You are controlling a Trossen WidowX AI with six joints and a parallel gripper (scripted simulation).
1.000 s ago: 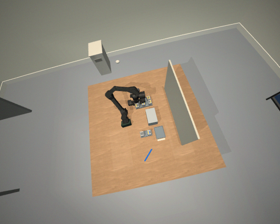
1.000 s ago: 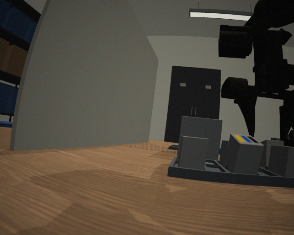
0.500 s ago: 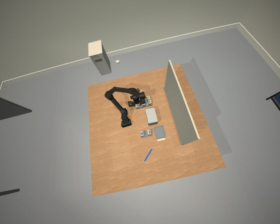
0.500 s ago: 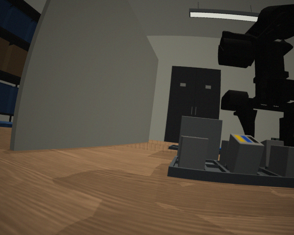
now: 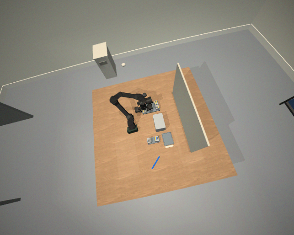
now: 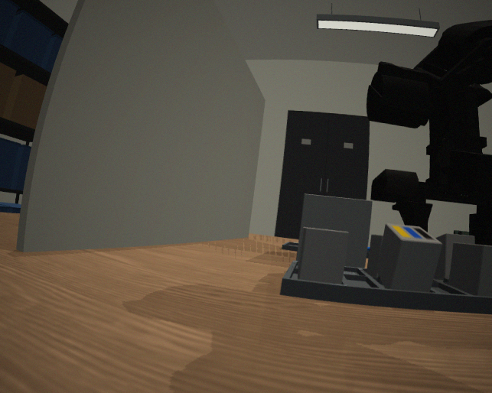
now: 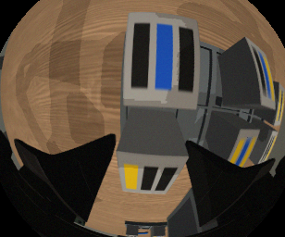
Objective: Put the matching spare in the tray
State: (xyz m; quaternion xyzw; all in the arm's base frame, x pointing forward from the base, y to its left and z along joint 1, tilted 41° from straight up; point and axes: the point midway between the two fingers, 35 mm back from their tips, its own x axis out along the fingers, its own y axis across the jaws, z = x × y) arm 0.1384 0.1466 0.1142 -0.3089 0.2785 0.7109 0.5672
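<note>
Right now my gripper tip is 220 mm short of the tray, 330 mm to the left of it and 10 mm above it. From my gripper tip the other things lie so: black disc: 10 mm ahead, 220 mm to the left, 10 mm below; then grey spare: 30 mm above; then mounted unit: 150 mm ahead, 150 mm to the right, 30 mm above.
</note>
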